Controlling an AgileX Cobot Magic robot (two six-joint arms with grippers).
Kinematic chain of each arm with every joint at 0, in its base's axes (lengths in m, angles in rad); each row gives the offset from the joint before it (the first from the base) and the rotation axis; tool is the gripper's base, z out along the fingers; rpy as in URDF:
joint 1: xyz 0 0 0.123 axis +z
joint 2: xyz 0 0 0 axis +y
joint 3: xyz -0.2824 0 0.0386 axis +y
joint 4: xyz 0.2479 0 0.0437 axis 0.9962 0 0.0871
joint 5: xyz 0 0 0 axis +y
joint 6: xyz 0.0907 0 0.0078 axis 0.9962 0 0.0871
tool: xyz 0 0 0 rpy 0 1.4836 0
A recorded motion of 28 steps. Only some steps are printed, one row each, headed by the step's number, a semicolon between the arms.
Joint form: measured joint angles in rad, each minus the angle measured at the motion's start. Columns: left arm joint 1, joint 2, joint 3, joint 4, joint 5, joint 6; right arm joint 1, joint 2, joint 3, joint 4, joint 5, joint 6.
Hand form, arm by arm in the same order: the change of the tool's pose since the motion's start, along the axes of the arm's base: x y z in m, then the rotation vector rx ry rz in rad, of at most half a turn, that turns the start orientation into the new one. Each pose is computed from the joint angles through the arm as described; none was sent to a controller.
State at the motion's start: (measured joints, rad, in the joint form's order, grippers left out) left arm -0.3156 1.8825 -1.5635 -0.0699 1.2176 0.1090; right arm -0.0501 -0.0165 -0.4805 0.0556 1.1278 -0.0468
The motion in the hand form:
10: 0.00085 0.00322 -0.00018 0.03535 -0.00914 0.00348; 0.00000 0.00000 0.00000 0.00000 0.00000 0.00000
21: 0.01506 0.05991 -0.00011 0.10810 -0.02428 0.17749; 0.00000 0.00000 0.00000 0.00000 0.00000 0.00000
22: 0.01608 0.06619 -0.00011 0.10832 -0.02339 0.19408; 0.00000 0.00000 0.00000 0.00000 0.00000 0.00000
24: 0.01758 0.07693 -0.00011 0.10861 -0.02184 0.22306; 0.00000 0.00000 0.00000 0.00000 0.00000 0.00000
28: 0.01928 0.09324 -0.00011 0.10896 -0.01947 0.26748; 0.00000 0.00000 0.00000 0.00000 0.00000 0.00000
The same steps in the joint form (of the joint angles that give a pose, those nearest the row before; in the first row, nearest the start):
10: 0.0000 0.0000 0.0000 0.0390 0.0017 -0.0126; 0.0000 0.0000 0.0000 0.0000 0.0000 0.0000
21: 0.1340 0.0000 0.0000 0.1226 0.0025 -0.0723; 0.0000 0.0000 0.0000 0.0000 0.0000 0.0000
22: 0.1506 0.0000 0.0000 0.1226 0.0025 -0.0723; 0.0000 0.0000 0.0000 0.0000 0.0000 0.0000
24: 0.1789 0.0000 0.0000 0.1226 0.0025 -0.0730; 0.0000 0.0000 0.0000 0.0000 0.0000 0.0000
28: 0.2217 0.0000 0.0000 0.1226 0.0025 -0.0747; 0.0000 0.0000 0.0000 0.0000 0.0000 0.0000

